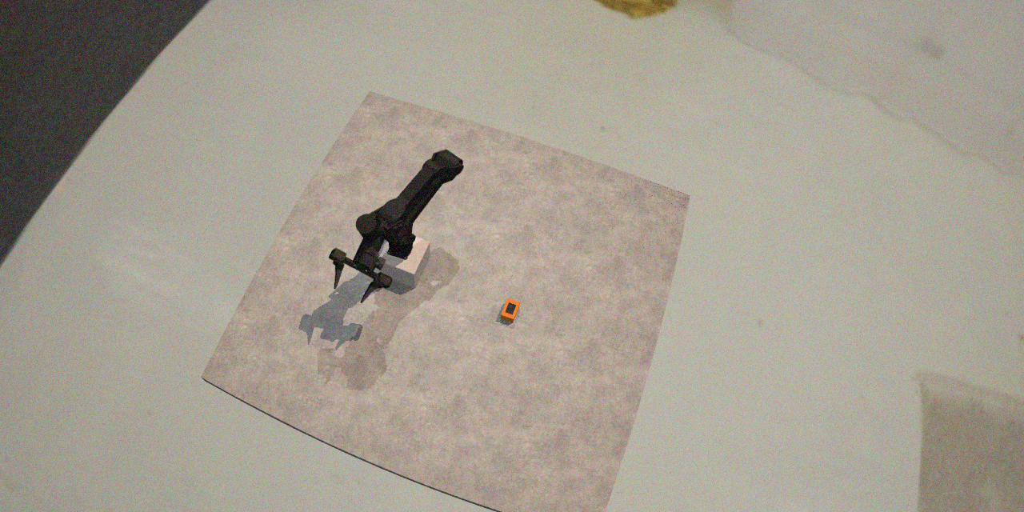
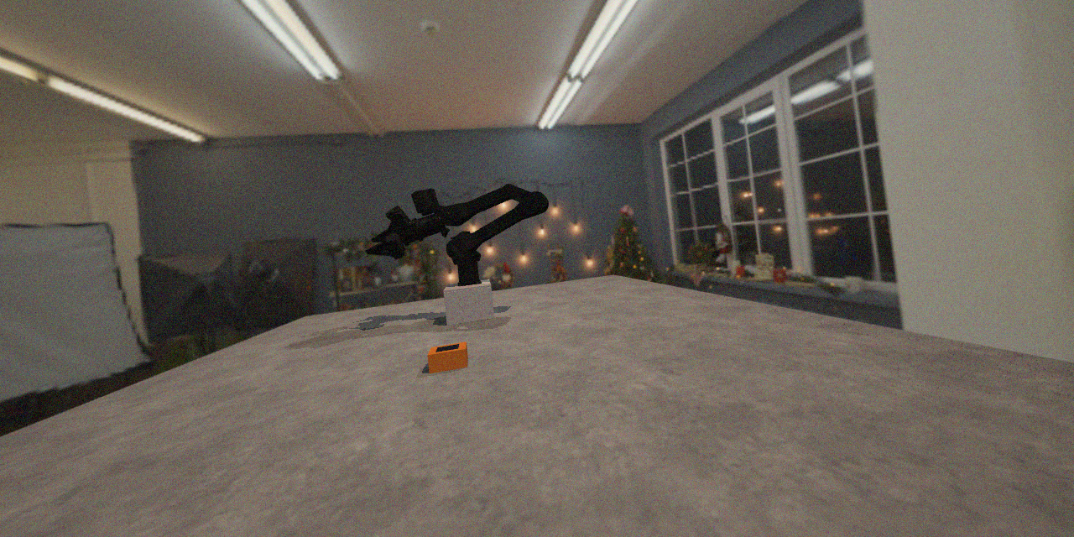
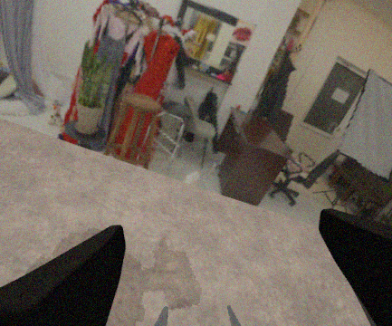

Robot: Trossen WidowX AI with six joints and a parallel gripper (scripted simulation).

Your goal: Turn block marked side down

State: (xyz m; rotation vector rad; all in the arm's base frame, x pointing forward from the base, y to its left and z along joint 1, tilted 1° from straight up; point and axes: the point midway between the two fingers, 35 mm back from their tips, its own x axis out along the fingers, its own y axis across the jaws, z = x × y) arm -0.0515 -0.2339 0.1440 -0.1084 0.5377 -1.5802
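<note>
Right now the block is 43 cm ahead of my gripper tip, 21 cm to the left of it and 21 cm below it.
</note>
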